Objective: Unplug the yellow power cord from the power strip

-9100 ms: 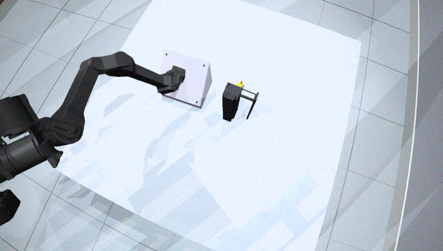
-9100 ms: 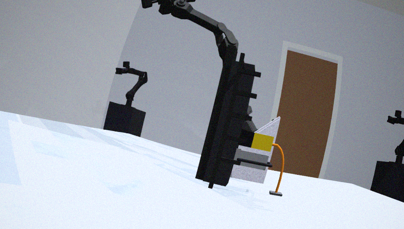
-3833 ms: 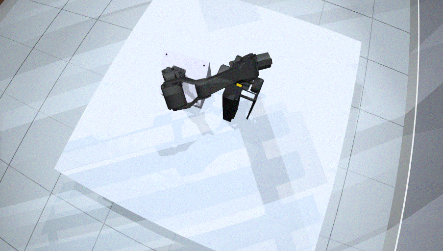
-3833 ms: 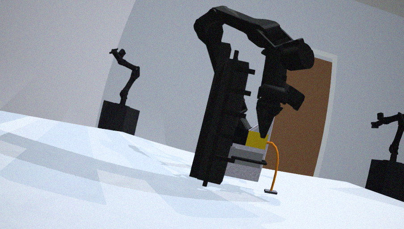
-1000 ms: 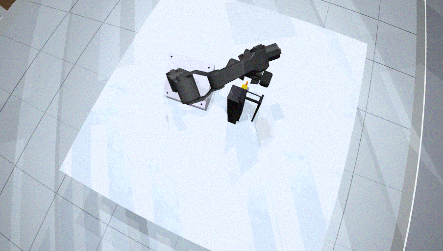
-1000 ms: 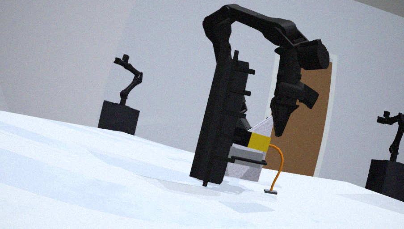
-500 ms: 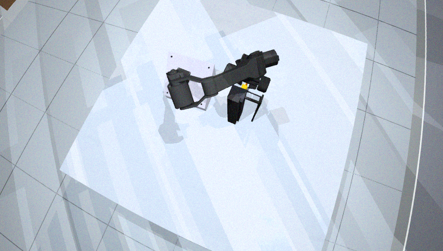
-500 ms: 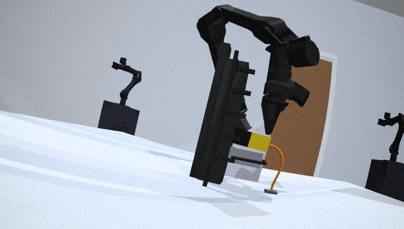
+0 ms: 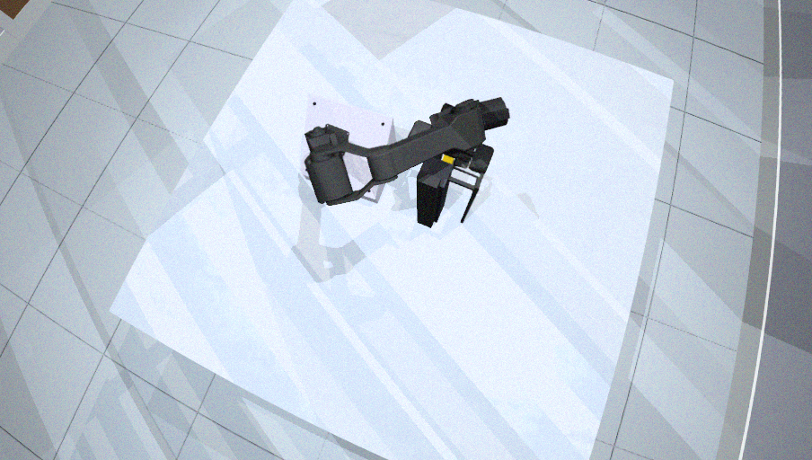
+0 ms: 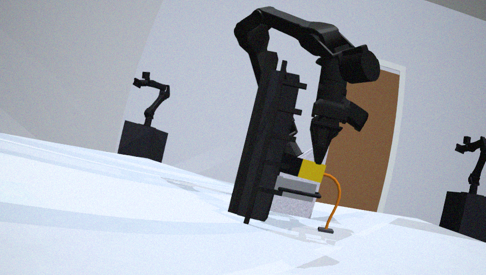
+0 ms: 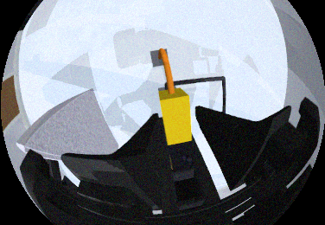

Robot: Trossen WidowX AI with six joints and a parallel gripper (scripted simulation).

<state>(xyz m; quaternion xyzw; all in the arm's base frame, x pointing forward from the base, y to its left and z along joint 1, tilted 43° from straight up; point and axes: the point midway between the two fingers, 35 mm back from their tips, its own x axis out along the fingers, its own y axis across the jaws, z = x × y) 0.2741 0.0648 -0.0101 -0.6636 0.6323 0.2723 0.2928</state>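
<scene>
Now: gripper tip 3 cm to the left of the yellow plug.
</scene>
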